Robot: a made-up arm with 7 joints.
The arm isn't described. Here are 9 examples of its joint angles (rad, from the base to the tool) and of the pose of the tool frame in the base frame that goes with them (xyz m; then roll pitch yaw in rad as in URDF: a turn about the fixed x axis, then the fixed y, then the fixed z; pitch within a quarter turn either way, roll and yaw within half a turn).
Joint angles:
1: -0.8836 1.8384 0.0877 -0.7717 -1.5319 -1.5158 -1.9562
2: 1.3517 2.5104 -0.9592 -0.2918 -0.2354 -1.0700 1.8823
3: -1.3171 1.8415 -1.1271 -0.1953 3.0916 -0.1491 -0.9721
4: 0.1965 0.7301 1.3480 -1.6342 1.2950 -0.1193 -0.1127
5: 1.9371 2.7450 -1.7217 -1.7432 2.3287 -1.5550 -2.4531
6: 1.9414 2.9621 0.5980 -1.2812 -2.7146 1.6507 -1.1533
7: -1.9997 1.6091 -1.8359 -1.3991 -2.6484 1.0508 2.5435
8: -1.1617 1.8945 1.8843 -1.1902 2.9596 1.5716 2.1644
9: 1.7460 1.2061 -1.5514 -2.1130 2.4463 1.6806 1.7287
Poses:
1: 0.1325 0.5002 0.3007 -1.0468 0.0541 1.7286
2: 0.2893 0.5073 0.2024 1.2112 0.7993 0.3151
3: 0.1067 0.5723 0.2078 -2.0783 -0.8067 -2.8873
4: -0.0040 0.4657 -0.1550 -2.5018 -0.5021 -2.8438
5: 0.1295 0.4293 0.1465 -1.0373 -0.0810 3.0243
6: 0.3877 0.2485 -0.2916 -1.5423 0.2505 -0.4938
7: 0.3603 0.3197 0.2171 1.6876 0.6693 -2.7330
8: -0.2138 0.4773 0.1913 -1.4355 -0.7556 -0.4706
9: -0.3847 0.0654 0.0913 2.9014 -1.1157 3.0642
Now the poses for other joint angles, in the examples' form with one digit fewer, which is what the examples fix.
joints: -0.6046 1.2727 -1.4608 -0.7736 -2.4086 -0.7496 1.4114
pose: 0.289 0.465 -0.241 -0.709 0.729 -2.519
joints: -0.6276 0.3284 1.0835 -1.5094 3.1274 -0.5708 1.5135
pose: 0.359 0.299 -0.207 1.555 -0.272 -0.711
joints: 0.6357 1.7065 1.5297 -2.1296 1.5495 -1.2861 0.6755
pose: 0.102 0.300 0.239 2.372 -0.057 2.078
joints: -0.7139 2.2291 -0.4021 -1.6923 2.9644 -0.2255 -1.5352
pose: 0.155 0.335 0.308 2.185 -0.741 -1.947
